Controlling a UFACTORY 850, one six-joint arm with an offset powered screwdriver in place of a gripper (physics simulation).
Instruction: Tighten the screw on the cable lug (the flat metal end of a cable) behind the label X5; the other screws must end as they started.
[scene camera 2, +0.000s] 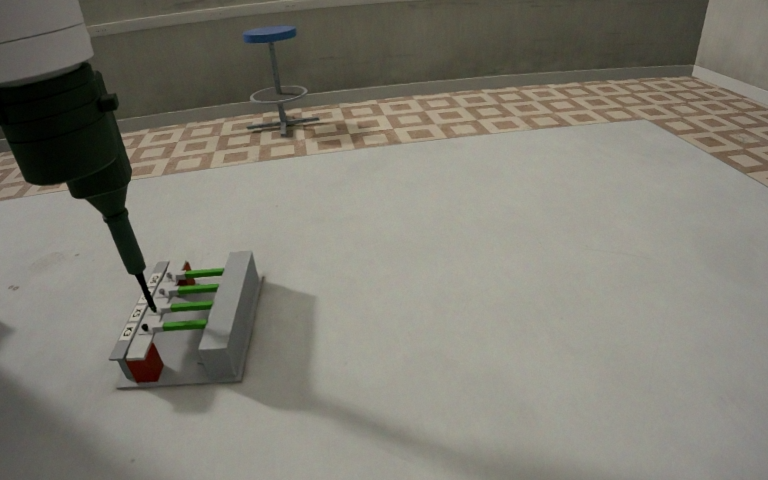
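Note:
The screwdriver (153, 309) comes down from the upper left, tilted, with its thin black bit ending at the lug behind the label X5 (135, 312). The tip appears to touch the screw place there; the screw head is hidden by the bit, so its height cannot be told. A green cable (191, 306) runs from that lug to the grey block. The dark screw (144, 327) behind the label K3 (127, 331) is visible nearest the camera. Two greyish screws (161, 292) (169, 276) show on the lugs farther back. The tool has no fingers.
The long grey block (227, 305) stands on the base plate (249, 333) at the cables' right ends. A red support (145, 363) is at the near end, another red piece (186, 273) at the far end. A blue stool (269, 34) stands on the tiled floor beyond the table (453, 283).

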